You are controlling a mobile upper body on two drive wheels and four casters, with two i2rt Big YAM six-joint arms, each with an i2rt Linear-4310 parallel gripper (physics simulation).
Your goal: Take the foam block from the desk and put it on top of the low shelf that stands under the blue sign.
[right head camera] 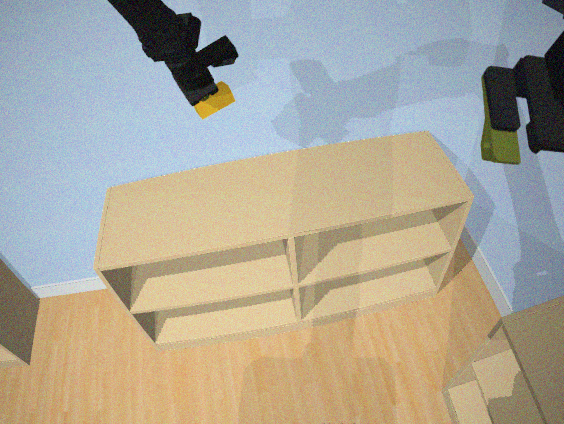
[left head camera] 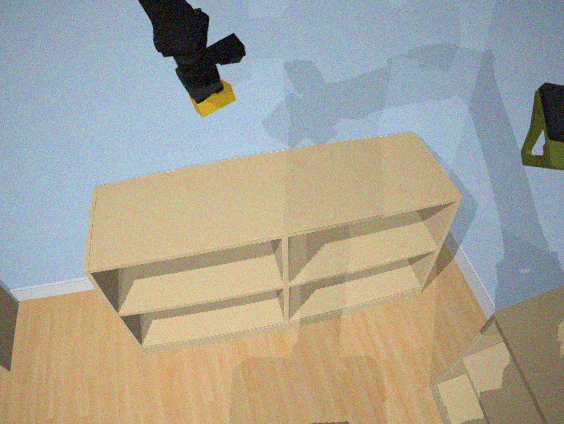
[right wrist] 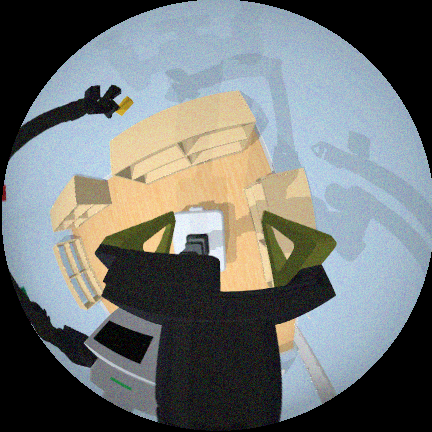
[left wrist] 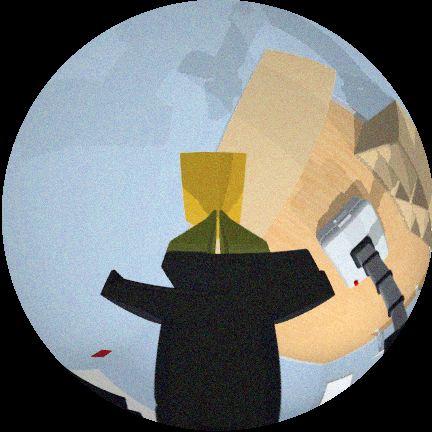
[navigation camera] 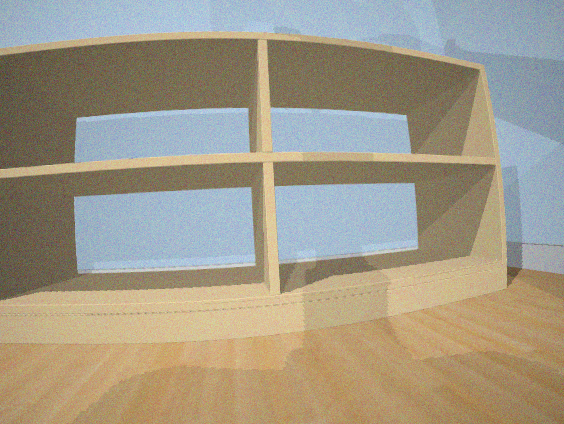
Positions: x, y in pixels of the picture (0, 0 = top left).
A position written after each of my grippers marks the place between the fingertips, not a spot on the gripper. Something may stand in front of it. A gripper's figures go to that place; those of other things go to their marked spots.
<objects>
My right gripper [right head camera: 530, 156]: 36 cm from the lens. A yellow foam block [right head camera: 224, 97] is 95 cm from the lens.
</objects>
